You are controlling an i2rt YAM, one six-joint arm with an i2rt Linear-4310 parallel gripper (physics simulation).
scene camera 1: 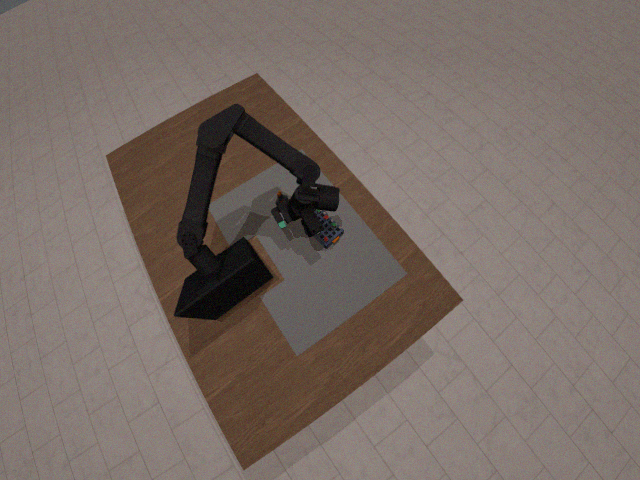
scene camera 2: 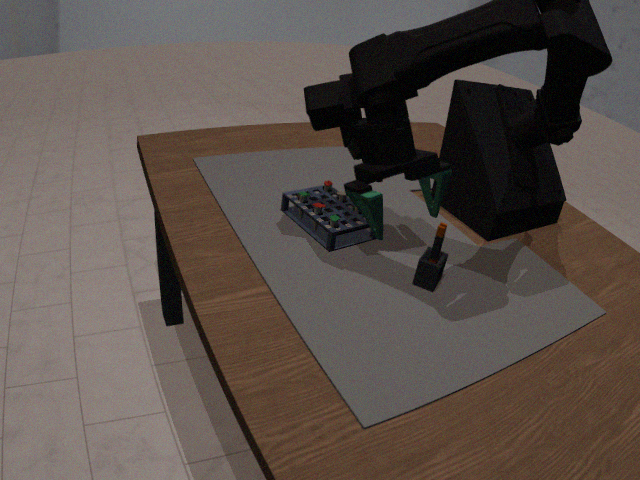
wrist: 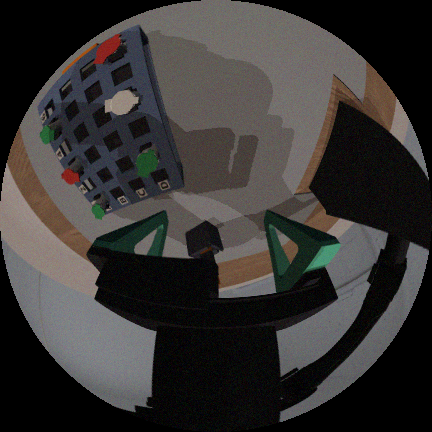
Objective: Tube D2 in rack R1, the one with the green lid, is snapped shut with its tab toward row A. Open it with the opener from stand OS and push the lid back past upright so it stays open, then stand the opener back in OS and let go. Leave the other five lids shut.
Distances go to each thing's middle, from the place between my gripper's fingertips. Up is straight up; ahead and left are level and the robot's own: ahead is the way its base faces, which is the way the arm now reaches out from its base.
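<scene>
The dark stand (scene camera 2: pixel 428 274) is 20 mm below my hand, and it sits 10 mm ahead of my hand and 80 mm to the left of it.
</scene>
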